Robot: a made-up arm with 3 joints. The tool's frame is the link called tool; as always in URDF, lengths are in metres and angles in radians.
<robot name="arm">
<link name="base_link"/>
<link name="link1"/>
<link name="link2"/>
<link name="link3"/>
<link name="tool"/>
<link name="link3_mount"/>
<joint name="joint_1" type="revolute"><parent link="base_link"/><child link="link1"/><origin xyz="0 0 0.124" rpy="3.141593 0 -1.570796"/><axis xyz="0 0 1"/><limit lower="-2.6" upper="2.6"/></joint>
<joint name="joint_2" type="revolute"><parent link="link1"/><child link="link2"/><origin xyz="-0.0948 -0.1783 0.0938" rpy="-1.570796 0 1.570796"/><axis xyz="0 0 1"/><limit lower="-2.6" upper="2.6"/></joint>
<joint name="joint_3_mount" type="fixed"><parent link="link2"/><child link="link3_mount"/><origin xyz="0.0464 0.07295 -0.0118"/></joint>
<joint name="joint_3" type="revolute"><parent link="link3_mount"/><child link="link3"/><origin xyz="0.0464 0.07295 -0.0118" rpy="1.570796 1.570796 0"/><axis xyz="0 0 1"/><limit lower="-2.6" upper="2.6"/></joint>
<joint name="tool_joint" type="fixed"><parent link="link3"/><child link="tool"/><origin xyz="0.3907 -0.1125 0.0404" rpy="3.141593 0 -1.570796"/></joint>
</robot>
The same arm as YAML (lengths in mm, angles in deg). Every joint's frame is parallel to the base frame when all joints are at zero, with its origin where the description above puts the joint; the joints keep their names.
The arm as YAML. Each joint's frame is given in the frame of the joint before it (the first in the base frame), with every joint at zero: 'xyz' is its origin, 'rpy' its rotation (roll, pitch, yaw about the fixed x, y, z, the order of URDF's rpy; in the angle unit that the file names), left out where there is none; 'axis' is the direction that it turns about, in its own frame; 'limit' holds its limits. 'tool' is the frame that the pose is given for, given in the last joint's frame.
units:
  length: mm
  angle: deg
joints:
  - name: joint_1
    type: revolute
    origin:
      xyz: [0.0, 0.0, 124.0]
    axis: "-z"
    limit:
      lower: -148.97
      upper: 148.97
  - name: joint_2
    type: revolute
    origin:
      xyz: [178.3, 94.8, -93.8]
    axis: "+y"
    limit:
      lower: -148.97
      upper: 148.97
  - name: joint_3
    type: revolute
    origin:
      xyz: [-92.8, -23.6, 145.9]
    axis: "-z"
    limit:
      lower: -148.97
      upper: 148.97
tool:
  origin:
    xyz: [112.5, -390.7, -40.4]
    rpy: [0.0, 0.0, 0.0]

